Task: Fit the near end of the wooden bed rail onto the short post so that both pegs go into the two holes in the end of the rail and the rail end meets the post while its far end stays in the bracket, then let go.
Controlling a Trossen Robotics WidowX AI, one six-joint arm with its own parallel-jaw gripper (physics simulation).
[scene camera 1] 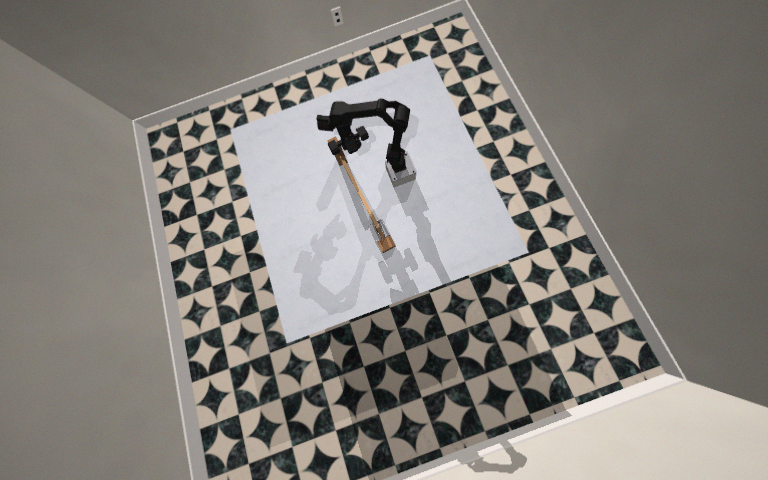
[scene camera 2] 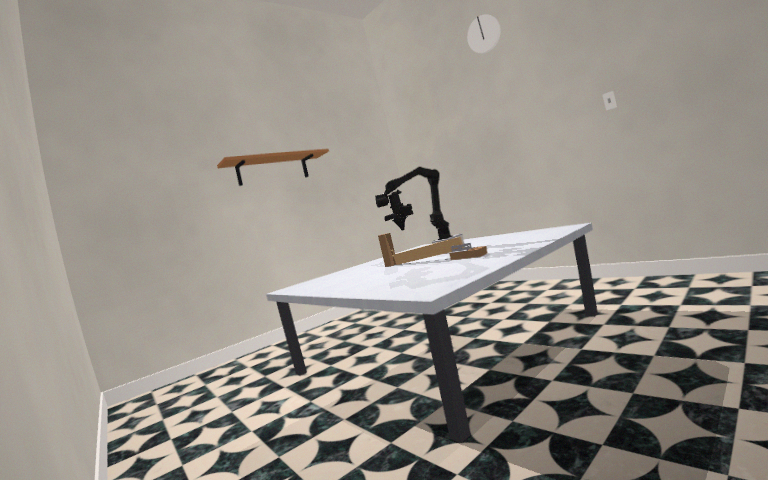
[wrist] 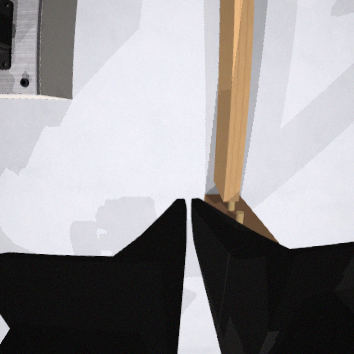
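Seen in the pictures: gripper, between the fingertips: (scene camera 2: pixel 403 230) (wrist: pixel 187 206); arm's base, origin of its link: (scene camera 1: pixel 398 165) (scene camera 2: pixel 445 238).
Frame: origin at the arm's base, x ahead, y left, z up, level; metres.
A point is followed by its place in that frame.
The wooden rail (scene camera 1: pixel 362 195) {x 0.232, y 0.089, z 0.002 m} (scene camera 2: pixel 425 250) {x 0.249, y 0.076, z -0.021 m} (wrist: pixel 240 110) {x 0.258, y -0.050, z -0.011 m} runs from low beside the short post to the bracket (scene camera 2: pixel 461 246) {x 0.222, y 0.292, z -0.025 m}, where its far end sits. The short post (scene camera 1: pixel 332 139) {x 0.279, y -0.205, z 0.100 m} (scene camera 2: pixel 385 249) {x 0.303, y -0.177, z 0.017 m} (wrist: pixel 259 229) {x 0.291, y -0.161, z 0.021 m} stands upright. In the wrist view, two pegs (wrist: pixel 240 217) {x 0.274, y -0.156, z 0.008 m} show on the post's face, outside the rail; the rail's near end is low, close to the post's foot. Whether it touches the post or a peg is unclear. My gripper (scene camera 2: pixel 402 228) {x 0.205, y -0.107, z 0.098 m} (wrist: pixel 187 206) {x 0.205, y -0.107, z 0.098 m} is shut and empty, above and beside the post and rail end. A finger hides part of the post in the wrist view.
The bracket is on a wooden block (scene camera 1: pixel 386 244) {x 0.201, y 0.365, z -0.044 m} (scene camera 2: pixel 468 253) {x 0.242, y 0.341, z -0.057 m} at the rail's far end. The arm's base (scene camera 1: pixel 400 173) {x 0.007, y 0.044, z 0.001 m} (wrist: pixel 56 50) {x 0.059, y -0.005, z -0.039 m} stands on the white table (scene camera 1: pixel 470 226) {x -0.245, y 0.419, z -0.080 m} (scene camera 2: pixel 362 285) {x 0.675, y 0.083, z -0.080 m}, off to one side of the rail. A wall shelf (scene camera 2: pixel 271 157) hangs behind.
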